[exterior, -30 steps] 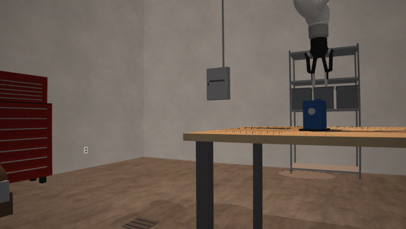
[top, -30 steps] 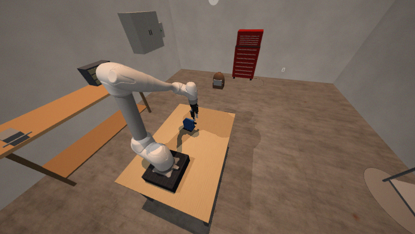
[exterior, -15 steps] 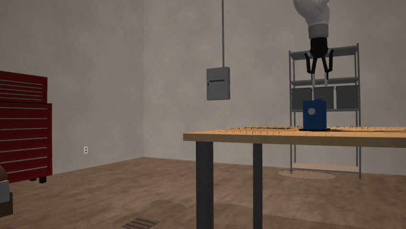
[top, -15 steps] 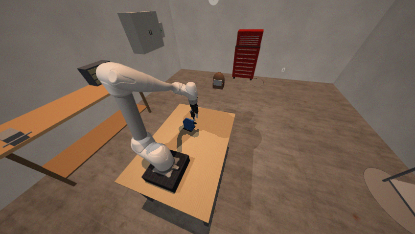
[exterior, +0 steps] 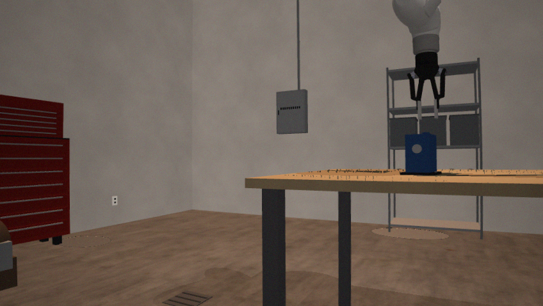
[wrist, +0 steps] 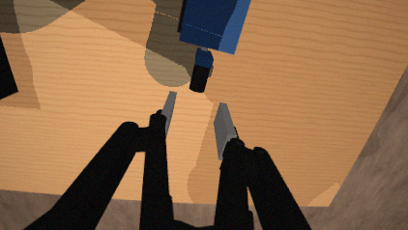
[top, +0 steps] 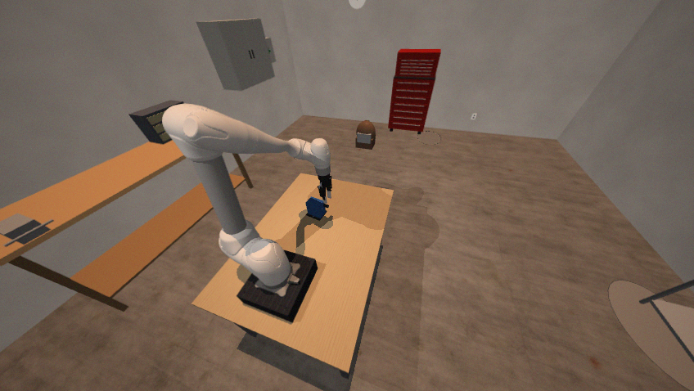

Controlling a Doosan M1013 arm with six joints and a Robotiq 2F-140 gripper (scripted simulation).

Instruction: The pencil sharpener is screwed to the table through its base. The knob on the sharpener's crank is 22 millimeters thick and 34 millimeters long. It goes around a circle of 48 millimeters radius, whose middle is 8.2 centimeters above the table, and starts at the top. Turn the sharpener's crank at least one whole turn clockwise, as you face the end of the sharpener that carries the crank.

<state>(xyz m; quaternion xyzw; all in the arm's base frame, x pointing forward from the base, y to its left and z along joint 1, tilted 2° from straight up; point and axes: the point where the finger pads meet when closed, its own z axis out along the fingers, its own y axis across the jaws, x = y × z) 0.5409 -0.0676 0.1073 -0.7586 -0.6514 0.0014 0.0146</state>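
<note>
Now: hand 2 cm to the right of the sharpener crank and 10 cm above it.
</note>
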